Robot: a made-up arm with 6 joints.
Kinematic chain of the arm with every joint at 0, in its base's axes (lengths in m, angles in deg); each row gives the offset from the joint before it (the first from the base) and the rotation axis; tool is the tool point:
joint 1: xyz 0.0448 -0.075 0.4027 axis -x
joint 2: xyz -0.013 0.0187 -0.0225 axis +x
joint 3: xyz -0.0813 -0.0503 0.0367 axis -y
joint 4: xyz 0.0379 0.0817 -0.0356 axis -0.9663 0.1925 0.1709
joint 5: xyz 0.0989 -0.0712 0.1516 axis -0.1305 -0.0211 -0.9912
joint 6: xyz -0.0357 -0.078 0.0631 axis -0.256 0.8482 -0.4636
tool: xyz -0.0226 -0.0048 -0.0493
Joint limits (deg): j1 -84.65..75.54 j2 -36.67..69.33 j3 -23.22..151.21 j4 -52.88..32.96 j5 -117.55..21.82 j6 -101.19..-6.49
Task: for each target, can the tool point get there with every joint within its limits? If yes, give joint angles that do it. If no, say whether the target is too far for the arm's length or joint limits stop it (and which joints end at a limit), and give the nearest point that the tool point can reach.
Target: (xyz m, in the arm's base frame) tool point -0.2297 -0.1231 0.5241
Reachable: yes | joints 44.73 -2.17 133.95 -16.24 -28.11 -86.00
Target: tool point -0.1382 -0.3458 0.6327
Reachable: no: joint limits stop it (at a limit: joint 1, joint 4, joint 6) | nearest point -0.1221 -0.2978 0.5979 | short by 0.061 m
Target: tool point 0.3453 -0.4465 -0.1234
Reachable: no: too far | nearest point 0.0970 -0.2169 0.2017 | short by 0.469 m
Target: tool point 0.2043 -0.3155 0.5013
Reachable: no: joint limits stop it (at a limit: joint 1, joint 4, joint 6) | nearest point 0.1521 -0.2683 0.4867 | short by 0.072 m
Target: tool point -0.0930 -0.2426 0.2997
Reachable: yes | joints -5.92 47.23 94.67 -29.92 5.26 -30.74
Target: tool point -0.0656 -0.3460 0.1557
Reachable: no: joint limits stop it (at a limit: joint 2, joint 4, joint 6) | nearest point -0.0620 -0.2876 0.2089 | short by 0.079 m
